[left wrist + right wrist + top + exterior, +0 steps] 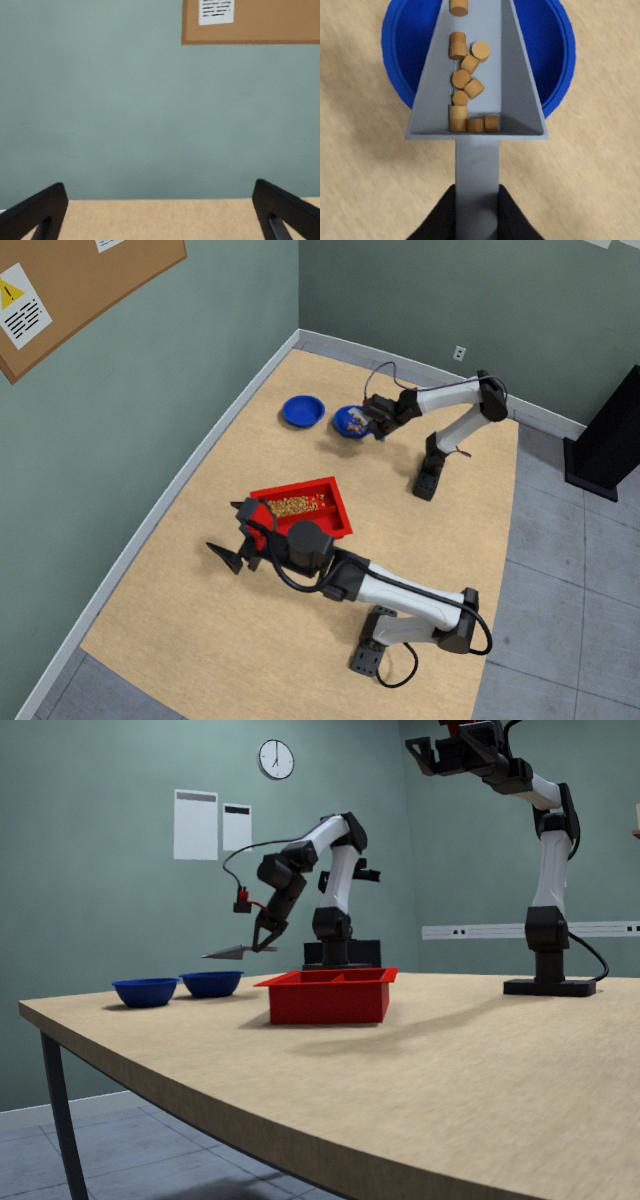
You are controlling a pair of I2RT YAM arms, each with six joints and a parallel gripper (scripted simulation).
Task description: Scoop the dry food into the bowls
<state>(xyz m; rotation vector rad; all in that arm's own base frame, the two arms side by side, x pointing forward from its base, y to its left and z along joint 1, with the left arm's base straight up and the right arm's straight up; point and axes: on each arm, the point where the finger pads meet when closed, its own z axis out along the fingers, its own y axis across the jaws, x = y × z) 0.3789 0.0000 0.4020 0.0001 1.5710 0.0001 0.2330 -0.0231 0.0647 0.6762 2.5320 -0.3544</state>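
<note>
The grey scoop is 4 cm ahead of my right hand, 2 cm to the right of it and 1 cm below it. From my right hand the other things lie so: red box (37 cm to the left, 11 cm ahead, 6 cm below).
</note>
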